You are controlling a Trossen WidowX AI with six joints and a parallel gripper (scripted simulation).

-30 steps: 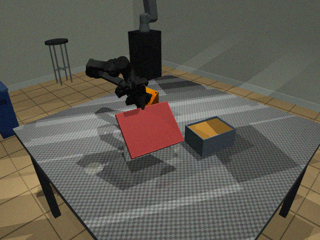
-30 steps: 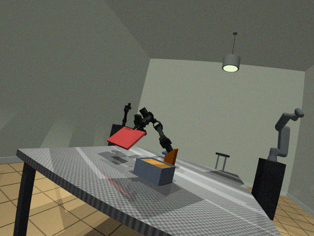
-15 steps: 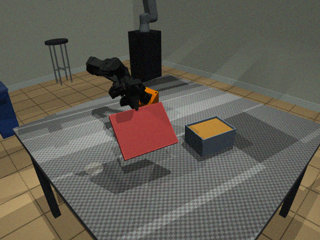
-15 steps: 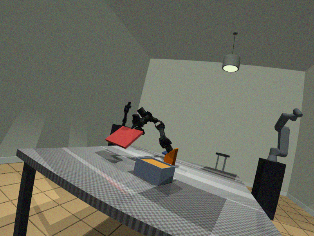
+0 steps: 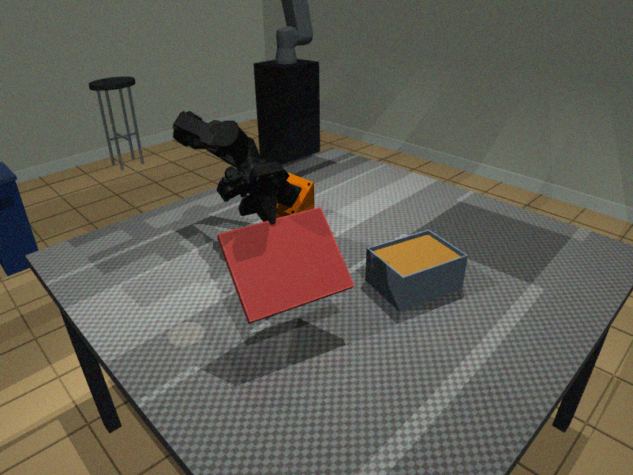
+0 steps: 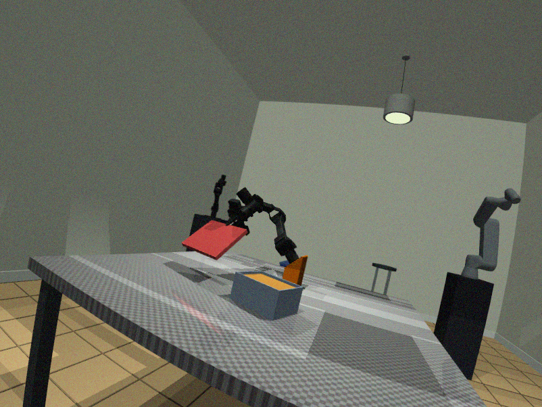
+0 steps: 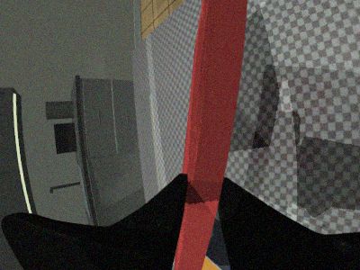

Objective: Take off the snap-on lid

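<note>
Right now my gripper tip is 60 mm short of the red lid, 20 mm to the left of it and 50 mm above it. Round my gripper tip: blue-grey storage box 170 mm ahead, 300 mm to the left, 170 mm below.
</note>
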